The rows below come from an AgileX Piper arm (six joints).
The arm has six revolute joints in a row. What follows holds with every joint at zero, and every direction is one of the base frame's. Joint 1 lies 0.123 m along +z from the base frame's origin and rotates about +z. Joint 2 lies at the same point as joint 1 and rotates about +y. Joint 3 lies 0.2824 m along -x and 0.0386 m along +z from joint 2 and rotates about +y. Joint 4 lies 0.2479 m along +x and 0.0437 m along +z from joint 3 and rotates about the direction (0.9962, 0, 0.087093). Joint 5 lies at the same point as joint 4 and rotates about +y. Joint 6 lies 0.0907 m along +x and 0.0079 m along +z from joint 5 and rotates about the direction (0.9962, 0, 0.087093). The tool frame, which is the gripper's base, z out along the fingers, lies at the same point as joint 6; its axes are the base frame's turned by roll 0, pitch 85.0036 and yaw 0 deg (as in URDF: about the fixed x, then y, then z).
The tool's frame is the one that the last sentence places.
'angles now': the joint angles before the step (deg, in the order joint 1, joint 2, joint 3, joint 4, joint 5, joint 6). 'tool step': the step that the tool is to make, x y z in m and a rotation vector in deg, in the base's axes. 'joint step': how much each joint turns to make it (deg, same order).
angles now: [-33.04 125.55 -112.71 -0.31 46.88 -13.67]
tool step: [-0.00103 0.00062 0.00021 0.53 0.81 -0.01]
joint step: [0.00 0.00 -0.25 0.00 1.22 0.00]
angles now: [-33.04 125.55 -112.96 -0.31 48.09 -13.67]
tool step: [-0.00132 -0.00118 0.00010 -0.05 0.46 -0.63]
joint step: [-0.10 0.00 -0.09 -0.72 0.46 0.75]
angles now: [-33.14 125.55 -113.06 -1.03 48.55 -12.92]
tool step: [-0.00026 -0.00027 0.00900 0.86 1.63 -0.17]
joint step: [0.00 0.60 -3.47 -0.23 4.71 0.12]
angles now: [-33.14 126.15 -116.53 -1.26 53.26 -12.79]
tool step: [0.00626 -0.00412 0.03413 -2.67 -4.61 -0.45]
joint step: [0.00 0.80 -8.12 0.00 2.02 0.50]
